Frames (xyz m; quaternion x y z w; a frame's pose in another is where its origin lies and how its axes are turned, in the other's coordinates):
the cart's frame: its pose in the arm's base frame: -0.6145 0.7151 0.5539 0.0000 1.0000 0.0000 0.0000
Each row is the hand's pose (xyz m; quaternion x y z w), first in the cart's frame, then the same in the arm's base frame.
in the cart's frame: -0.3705 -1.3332 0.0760 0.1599 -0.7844 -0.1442 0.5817
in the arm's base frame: -0.2440 -0.6181 0.4779 -0.1442 0.5817 -0.1599 0.7844
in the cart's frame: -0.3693 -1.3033 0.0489 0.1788 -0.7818 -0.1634 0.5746
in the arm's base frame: -0.2452 -0.5882 0.5050 -0.1634 0.5746 -0.1788 0.7818
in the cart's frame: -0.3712 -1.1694 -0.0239 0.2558 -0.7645 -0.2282 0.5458
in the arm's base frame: -0.2433 -0.4543 0.5778 -0.2282 0.5458 -0.2558 0.7646
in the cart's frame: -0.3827 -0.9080 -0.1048 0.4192 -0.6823 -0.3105 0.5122
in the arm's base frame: -0.2318 -0.1929 0.6587 -0.3105 0.5122 -0.4192 0.6823
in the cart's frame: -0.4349 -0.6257 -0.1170 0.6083 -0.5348 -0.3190 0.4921
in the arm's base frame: -0.1796 0.0894 0.6709 -0.3190 0.4921 -0.6083 0.5348
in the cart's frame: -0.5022 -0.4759 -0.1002 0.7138 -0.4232 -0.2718 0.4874
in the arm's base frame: -0.1123 0.2392 0.6541 -0.2718 0.4874 -0.7138 0.4232
